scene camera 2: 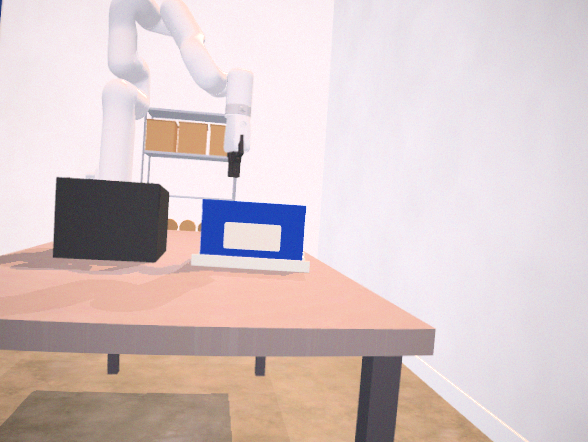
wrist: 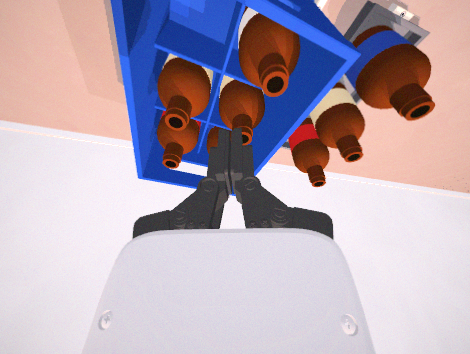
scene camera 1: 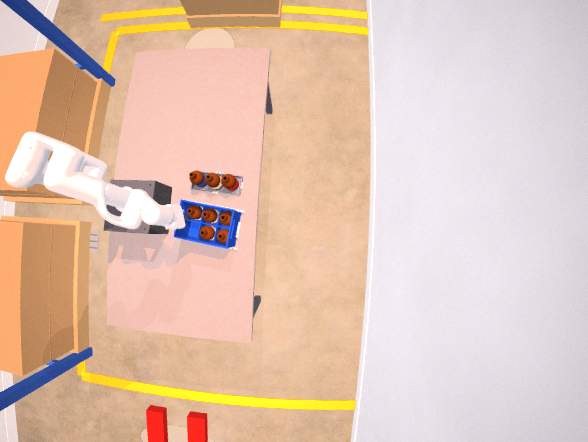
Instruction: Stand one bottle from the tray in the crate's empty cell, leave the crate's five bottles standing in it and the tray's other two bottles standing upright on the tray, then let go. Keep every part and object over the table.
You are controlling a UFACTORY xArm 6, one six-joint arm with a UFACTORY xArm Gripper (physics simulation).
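Pixels of known places: gripper, between the fingertips: [scene camera 2: 233, 177] [wrist: 232, 142] [scene camera 1: 184, 218]; arm's base, origin of its link: [scene camera 2: 114, 185] [scene camera 1: 125, 199].
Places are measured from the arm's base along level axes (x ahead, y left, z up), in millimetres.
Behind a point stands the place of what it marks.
Note:
The blue crate [scene camera 1: 205, 243] @[x 450, y -130, z -24 mm] [scene camera 2: 215, 230] @[x 323, y -131, z -103 mm] [wrist: 131, 115] @[x 418, y -130, z -22 mm] stands on the table with five brown bottles upright in it. Its empty cell [scene camera 1: 189, 231] @[x 294, y -101, z -189 mm] [wrist: 200, 22] @[x 362, y -83, z -189 mm] is at the robot-side corner, in the row farther from the tray. The grey tray [scene camera 1: 240, 186] @[x 529, y 186, z -172 mm] [wrist: 367, 22] @[x 275, y 135, z -172 mm] stands beside the crate with three upright bottles: blue-labelled [scene camera 1: 196, 177] @[x 319, y 178, z -73 mm] [wrist: 382, 55] @[x 289, y 150, z -118 mm], cream-labelled [scene camera 1: 213, 180] @[x 410, y 178, z -75 mm] [wrist: 342, 122] @[x 373, y 161, z -87 mm] and red-labelled [scene camera 1: 230, 181] @[x 496, y 188, z -76 mm] [wrist: 310, 155] @[x 456, y 169, z -87 mm]. My gripper [scene camera 2: 234, 176] @[x 352, y -34, z 45 mm] [wrist: 232, 142] @[x 352, y -34, z 45 mm] is shut and empty, above the crate's rim height at its robot-side end. The arm hides the fingers in scene camera 1.
A dark box [scene camera 1: 162, 192] @[x 142, y 74, z -91 mm] [scene camera 2: 110, 220] @[x 51, y -155, z -93 mm] stands on the table [scene camera 1: 190, 115] @[x 138, y 552, z -197 mm] [scene camera 2: 325, 305] @[x 576, y -513, z -198 mm] near the arm's base, on the robot side of the crate. A low white strip [scene camera 2: 250, 263] @[x 421, y -144, z -183 mm] runs along the foot of the crate. Large cartons [scene camera 1: 37, 295] stand off the table's robot side.

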